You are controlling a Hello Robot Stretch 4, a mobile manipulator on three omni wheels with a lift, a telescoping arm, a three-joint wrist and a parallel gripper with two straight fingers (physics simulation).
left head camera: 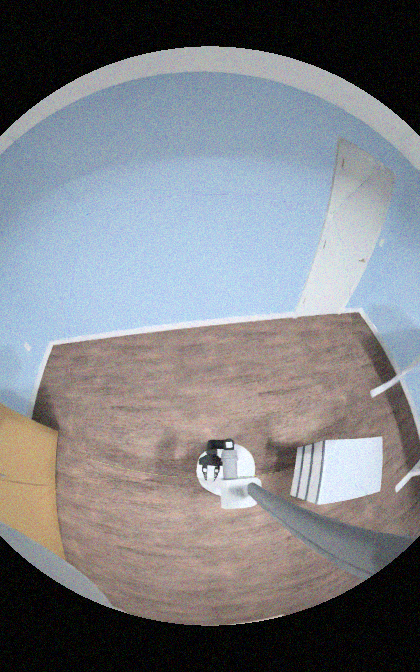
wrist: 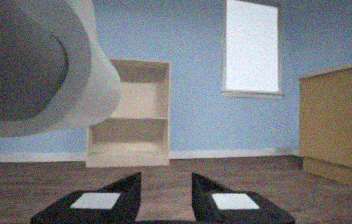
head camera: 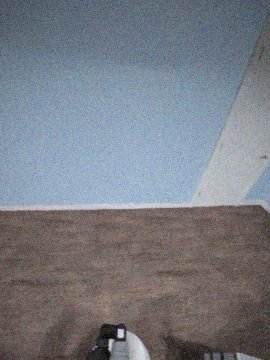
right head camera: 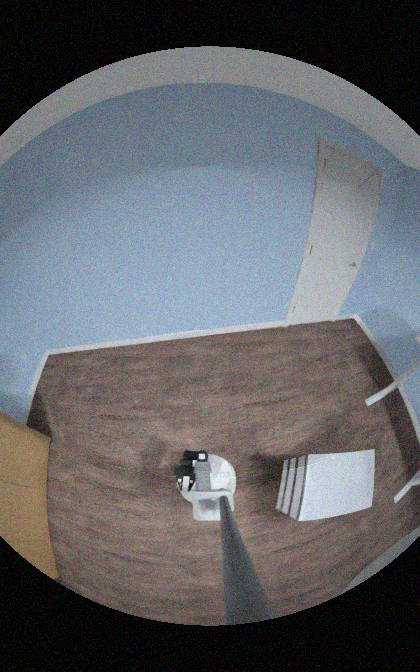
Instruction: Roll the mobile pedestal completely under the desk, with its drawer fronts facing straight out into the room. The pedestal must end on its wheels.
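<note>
The white pedestal stands upright on the floor, right of the robot's base in both side head views. Its dark-lined drawer fronts face left, toward the base side and away from the desk. Its wheels are hidden. The desk shows by its white legs and feet at the right edge, beyond the pedestal; its top is hardly visible. The pedestal is outside the desk legs. My gripper is open and empty, folded in over the base, apart from the pedestal.
A tan wooden cabinet stands at the left in the side head views. A pale bookcase stands against a wall under blue paint, near a window. A white door is in the far wall.
</note>
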